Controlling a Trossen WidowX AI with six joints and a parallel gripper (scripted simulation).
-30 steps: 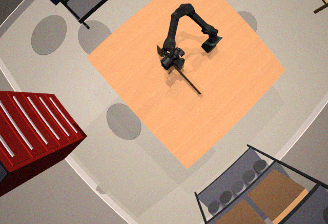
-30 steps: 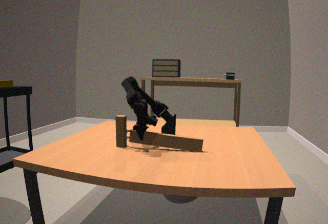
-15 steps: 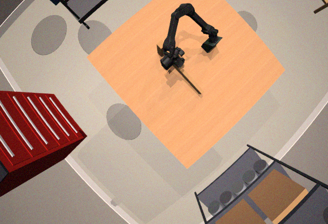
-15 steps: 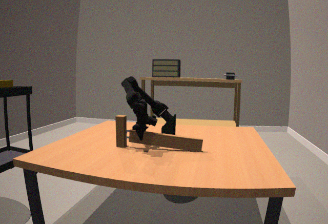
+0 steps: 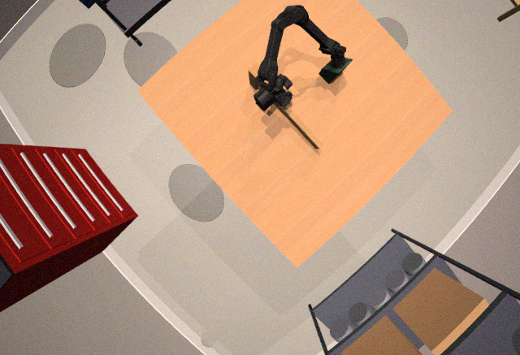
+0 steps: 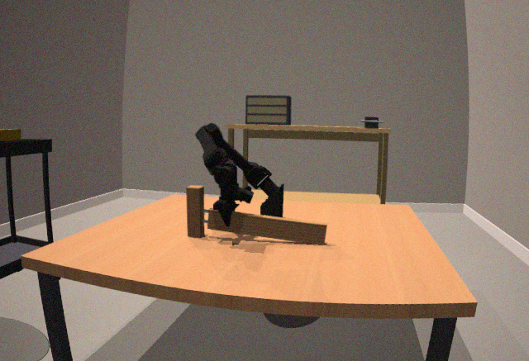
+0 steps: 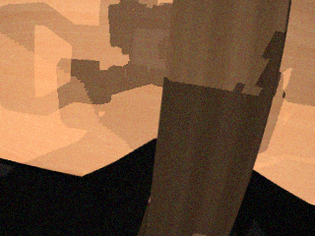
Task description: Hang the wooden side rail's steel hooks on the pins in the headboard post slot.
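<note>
My gripper tip is now 120 mm to the left of the headboard post, 40 mm below it and 10 mm past it.
</note>
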